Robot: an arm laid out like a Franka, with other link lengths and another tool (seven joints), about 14 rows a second.
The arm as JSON. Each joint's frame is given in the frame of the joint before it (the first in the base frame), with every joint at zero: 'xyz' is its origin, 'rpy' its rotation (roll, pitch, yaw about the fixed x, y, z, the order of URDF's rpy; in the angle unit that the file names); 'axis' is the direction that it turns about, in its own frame. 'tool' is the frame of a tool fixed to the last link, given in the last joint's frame.
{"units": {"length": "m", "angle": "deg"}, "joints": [
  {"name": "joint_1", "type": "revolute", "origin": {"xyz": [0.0, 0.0, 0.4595], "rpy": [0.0, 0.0, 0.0]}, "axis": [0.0, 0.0, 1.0]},
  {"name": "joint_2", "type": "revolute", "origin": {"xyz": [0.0, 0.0, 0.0], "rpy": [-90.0, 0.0, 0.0]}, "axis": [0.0, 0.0, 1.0]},
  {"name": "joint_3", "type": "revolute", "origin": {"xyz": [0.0, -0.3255, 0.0], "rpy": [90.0, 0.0, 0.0]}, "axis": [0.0, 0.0, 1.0]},
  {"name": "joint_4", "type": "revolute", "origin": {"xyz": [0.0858, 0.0, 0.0], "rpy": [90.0, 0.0, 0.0]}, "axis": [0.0, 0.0, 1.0]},
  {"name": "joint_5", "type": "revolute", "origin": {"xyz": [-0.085, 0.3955, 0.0], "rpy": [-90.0, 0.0, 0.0]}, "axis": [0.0, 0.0, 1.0]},
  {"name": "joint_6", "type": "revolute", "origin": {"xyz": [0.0, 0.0, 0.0], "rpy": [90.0, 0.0, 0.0]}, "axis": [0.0, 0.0, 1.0]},
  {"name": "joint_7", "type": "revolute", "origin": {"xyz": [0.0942, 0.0, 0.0], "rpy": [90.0, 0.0, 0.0]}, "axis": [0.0, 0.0, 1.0]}
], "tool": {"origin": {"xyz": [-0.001, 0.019, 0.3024], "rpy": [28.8, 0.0, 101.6]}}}
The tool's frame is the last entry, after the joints.
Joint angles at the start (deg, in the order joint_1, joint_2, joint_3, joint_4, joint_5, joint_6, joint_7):
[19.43 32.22 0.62 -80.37 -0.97 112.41 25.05]
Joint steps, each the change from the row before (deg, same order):
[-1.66 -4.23 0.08 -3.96 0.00 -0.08 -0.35]
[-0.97 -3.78 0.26 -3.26 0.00 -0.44 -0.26]
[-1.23 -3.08 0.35 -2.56 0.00 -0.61 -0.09]
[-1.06 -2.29 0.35 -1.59 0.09 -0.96 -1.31]
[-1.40 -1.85 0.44 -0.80 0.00 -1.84 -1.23]
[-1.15 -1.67 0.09 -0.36 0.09 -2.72 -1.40]
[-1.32 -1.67 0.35 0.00 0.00 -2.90 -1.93]
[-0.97 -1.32 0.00 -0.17 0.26 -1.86 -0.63]
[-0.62 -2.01 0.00 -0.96 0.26 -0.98 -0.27]
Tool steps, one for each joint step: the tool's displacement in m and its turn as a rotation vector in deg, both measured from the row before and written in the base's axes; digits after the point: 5 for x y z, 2 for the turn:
[-0.00926 -0.02425 0.01969 0.06 -0.18 -1.22]
[-0.01241 -0.01330 0.01826 0.08 -0.06 -0.46]
[-0.01072 -0.01448 0.01448 0.05 0.11 -0.80]
[-0.00874 -0.01118 0.01214 0.06 0.30 0.55]
[-0.00875 -0.01434 0.01208 -0.13 0.78 0.25]
[-0.01131 -0.01531 0.01230 -0.28 1.39 0.30]
[-0.01080 -0.01416 0.01500 -0.18 1.23 0.94]
[-0.00799 -0.01150 0.01081 0.07 0.75 -0.41]
[-0.00870 -0.00734 0.01260 0.19 -0.03 -0.41]

